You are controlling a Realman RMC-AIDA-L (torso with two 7-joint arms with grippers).
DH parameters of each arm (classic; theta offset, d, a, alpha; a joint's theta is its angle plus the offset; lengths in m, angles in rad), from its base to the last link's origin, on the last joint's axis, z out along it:
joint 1: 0 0.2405 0 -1.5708
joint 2: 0 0 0 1.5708
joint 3: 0 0.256 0 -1.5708
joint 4: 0 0 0 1.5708
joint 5: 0 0.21 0 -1.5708
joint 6: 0 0 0 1.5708
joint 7: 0 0.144 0 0
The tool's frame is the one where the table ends.
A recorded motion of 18 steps. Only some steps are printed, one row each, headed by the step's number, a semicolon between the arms.
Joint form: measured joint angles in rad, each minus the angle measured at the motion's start. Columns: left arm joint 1, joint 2, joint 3, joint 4, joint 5, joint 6, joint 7; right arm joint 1, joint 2, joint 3, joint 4, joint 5, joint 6, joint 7.
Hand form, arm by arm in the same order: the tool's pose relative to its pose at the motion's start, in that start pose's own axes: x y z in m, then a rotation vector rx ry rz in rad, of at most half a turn. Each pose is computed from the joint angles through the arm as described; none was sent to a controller.
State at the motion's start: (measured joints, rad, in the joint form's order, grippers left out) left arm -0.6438 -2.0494 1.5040 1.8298 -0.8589 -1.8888 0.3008; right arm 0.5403 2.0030 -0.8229 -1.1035 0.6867 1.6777 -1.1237
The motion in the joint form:
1: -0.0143 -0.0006 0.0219 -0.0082 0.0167 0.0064 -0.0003; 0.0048 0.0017 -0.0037 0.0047 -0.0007 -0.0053 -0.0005
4: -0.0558 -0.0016 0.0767 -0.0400 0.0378 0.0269 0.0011; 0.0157 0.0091 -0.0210 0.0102 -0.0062 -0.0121 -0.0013
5: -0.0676 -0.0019 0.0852 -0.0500 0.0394 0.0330 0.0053; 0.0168 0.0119 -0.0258 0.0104 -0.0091 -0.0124 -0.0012
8: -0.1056 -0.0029 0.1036 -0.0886 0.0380 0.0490 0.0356; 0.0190 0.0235 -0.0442 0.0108 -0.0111 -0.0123 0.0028
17: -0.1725 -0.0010 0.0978 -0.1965 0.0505 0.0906 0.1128; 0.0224 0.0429 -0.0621 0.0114 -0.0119 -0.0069 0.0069
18: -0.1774 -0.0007 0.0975 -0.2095 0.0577 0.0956 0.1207; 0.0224 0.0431 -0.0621 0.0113 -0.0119 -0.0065 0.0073
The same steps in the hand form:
1: 0.0032 0.0011 0.0033 0.0105 -0.0149 0.0174; -0.0018 0.0003 0.0018 -0.0011 0.0004 -0.0043
4: 0.0126 0.0057 0.0126 0.0186 -0.0480 0.0676; -0.0063 0.0032 0.0073 -0.0086 0.0112 -0.0219
5: 0.0155 0.0064 0.0143 0.0186 -0.0519 0.0814; -0.0066 0.0043 0.0089 -0.0112 0.0160 -0.0254
8: 0.0240 0.0080 0.0195 0.0113 -0.0644 0.1334; -0.0083 0.0093 0.0150 -0.0267 0.0272 -0.0340
17: 0.0375 -0.0024 0.0276 0.0146 -0.0772 0.1899; -0.0105 0.0174 0.0236 -0.0549 0.0368 -0.0429
18: 0.0380 -0.0046 0.0288 0.0197 -0.0815 0.1915; -0.0105 0.0175 0.0237 -0.0553 0.0369 -0.0426

